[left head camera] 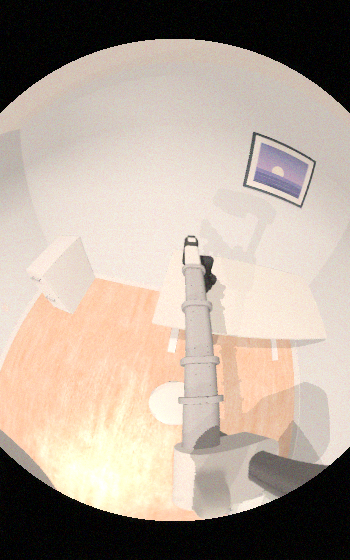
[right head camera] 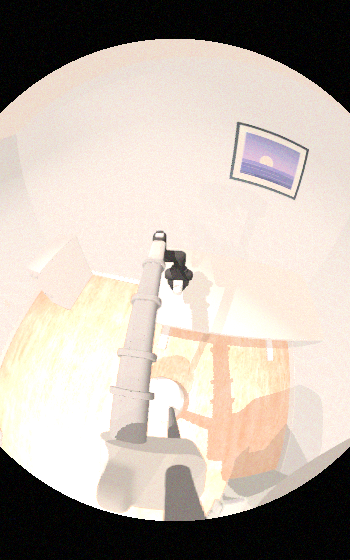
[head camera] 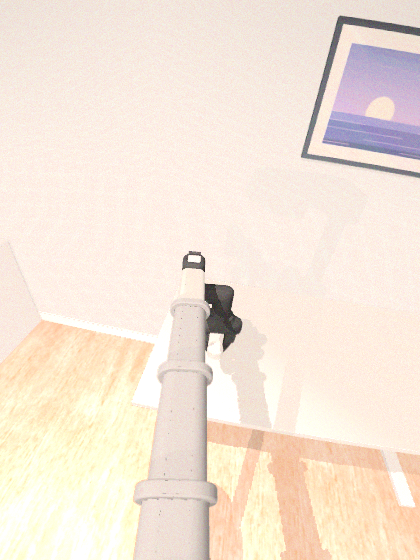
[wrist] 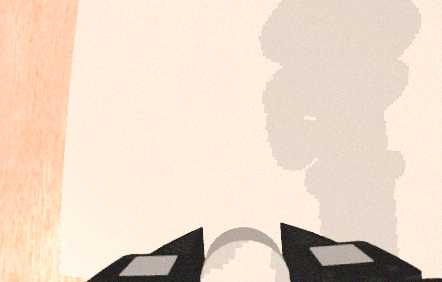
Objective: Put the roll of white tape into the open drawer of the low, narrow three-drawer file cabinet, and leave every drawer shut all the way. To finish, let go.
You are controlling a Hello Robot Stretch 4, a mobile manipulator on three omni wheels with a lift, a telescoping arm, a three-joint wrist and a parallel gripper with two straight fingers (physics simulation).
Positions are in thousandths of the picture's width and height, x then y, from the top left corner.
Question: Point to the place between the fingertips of the gripper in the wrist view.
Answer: At 549, 867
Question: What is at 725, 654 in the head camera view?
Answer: A white desk.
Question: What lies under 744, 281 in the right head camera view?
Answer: A framed sunset picture.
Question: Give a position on a white desk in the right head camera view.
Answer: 659, 529
